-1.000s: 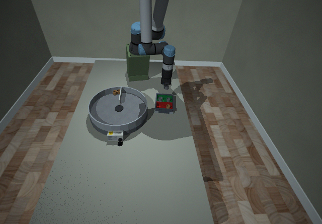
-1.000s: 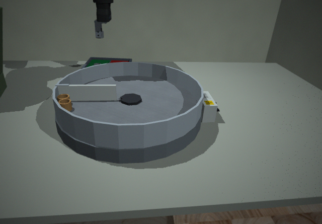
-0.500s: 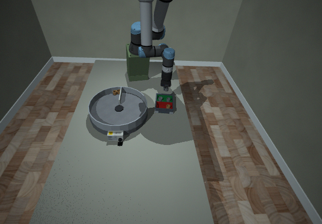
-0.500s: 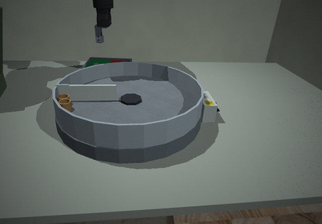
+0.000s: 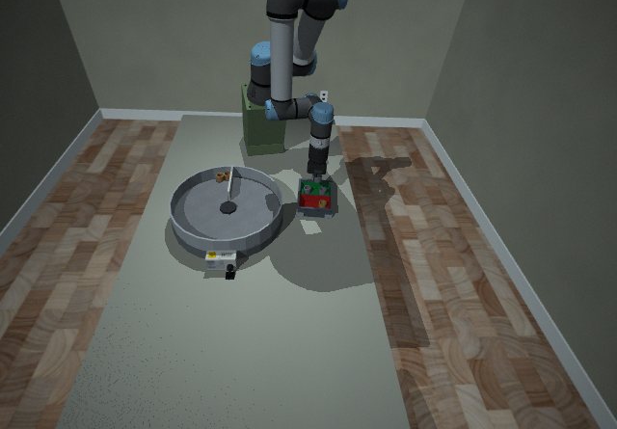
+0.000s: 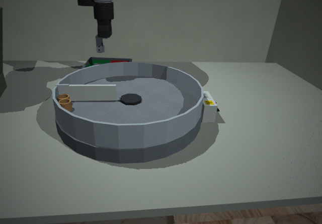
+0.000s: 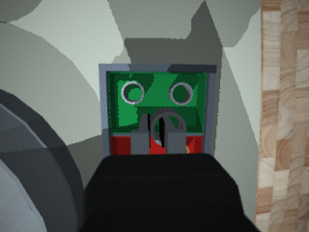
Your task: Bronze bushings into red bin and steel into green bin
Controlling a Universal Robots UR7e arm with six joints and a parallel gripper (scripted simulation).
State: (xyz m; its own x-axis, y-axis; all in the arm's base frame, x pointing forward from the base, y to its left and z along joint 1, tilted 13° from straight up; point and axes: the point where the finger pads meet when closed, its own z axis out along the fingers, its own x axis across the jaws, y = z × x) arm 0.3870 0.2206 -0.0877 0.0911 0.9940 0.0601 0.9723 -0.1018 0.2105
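My gripper is now 100 mm above the bin and 30 mm short of it. Also, from my hand: turntable 350 mm to the right, 120 mm ahead, 70 mm below.
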